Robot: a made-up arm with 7 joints.
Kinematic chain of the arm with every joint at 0, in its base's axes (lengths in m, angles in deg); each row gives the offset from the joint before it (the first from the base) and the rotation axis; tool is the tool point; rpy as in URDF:
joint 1: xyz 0 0 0.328 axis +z
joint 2: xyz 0 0 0 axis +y
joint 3: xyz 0 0 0.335 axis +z
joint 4: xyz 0.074 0 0 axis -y
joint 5: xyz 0.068 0 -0.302 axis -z
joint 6: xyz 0 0 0 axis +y
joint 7: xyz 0.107 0 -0.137 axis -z
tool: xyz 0 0 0 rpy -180 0 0
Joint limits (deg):
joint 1: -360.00..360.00
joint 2: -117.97..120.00
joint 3: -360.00..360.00
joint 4: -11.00..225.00
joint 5: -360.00..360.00
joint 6: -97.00..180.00
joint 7: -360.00..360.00
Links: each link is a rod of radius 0.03 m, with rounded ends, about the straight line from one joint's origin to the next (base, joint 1, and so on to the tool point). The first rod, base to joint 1, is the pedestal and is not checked.
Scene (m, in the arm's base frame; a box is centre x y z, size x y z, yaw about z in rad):
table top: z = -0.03
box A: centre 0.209 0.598 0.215 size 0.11 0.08 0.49 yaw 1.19
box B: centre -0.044 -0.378 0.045 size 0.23 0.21 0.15 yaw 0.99
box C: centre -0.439 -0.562 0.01 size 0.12 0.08 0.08 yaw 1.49
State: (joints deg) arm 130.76 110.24 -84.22 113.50 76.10 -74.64 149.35
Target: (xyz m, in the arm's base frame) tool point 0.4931 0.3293 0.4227
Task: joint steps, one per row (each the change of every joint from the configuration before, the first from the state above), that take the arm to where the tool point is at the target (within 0.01 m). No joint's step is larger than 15 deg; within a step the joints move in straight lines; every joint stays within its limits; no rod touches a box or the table.
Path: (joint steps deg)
1: 3.33 -14.47 -7.77 -7.09 3.42 -1.19 -6.63
2: 3.33 -14.47 -7.76 -7.10 3.43 -1.19 -6.63
3: 3.33 -14.47 -7.77 -7.09 3.42 -1.19 -6.64
4: 3.33 -14.48 -7.76 -7.09 3.43 -1.19 -6.63
5: -14.26 8.24 6.60 2.07 -1.52 4.68 5.31
6: -14.25 8.23 6.59 2.07 -1.52 4.67 5.30
7: -14.26 8.24 6.60 2.07 -1.51 4.68 5.31
8: -14.26 8.23 6.60 2.07 -1.52 4.67 5.30
9: -14.26 8.23 6.59 2.07 -1.52 4.68 5.31

